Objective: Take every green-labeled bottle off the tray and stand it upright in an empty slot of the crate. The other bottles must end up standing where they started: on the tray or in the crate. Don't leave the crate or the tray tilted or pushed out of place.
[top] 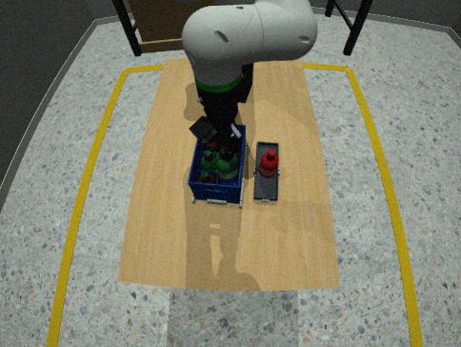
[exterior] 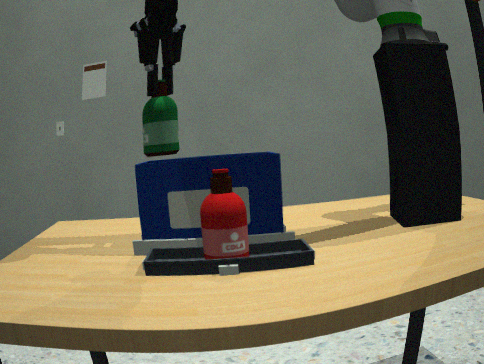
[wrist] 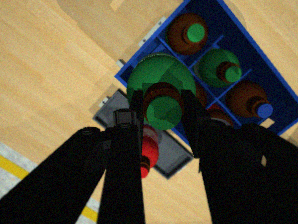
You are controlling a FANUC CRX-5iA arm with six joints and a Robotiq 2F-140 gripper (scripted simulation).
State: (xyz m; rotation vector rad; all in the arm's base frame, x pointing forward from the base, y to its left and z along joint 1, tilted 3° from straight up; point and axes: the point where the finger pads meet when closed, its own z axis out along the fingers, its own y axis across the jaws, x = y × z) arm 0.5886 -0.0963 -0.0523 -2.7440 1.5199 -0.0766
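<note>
The blue crate lies 260 mm below my hand, 100 mm behind it and 20 mm to the right of it. From my hand the other things lie so: red cola bottle: 260 mm below, 180 mm to the left, 70 mm behind; then tray: 330 mm below, 170 mm to the left, 70 mm behind.
</note>
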